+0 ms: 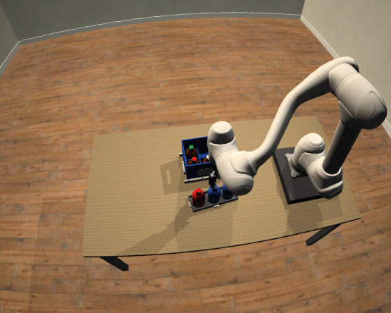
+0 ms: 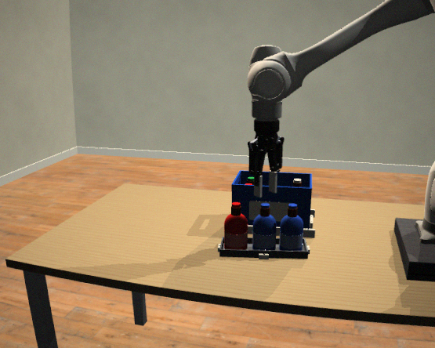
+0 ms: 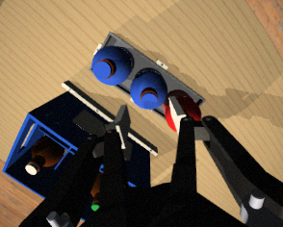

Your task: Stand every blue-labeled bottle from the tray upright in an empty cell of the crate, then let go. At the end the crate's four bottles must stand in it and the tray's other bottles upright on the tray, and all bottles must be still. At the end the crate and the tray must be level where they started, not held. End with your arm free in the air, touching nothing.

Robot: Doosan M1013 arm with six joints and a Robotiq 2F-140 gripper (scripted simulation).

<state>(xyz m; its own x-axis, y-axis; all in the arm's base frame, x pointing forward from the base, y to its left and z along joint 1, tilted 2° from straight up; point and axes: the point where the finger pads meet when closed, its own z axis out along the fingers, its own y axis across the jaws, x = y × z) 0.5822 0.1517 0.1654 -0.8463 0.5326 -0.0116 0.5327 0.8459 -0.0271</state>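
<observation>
Right now my hand is 14 cm above the red-labeled bottle, 9 cm short of it and 2 cm to the right of it. Round my hand: dark tray: 21 cm below; blue crate: 23 cm to the right, 14 cm below, 2 cm ahead.
</observation>
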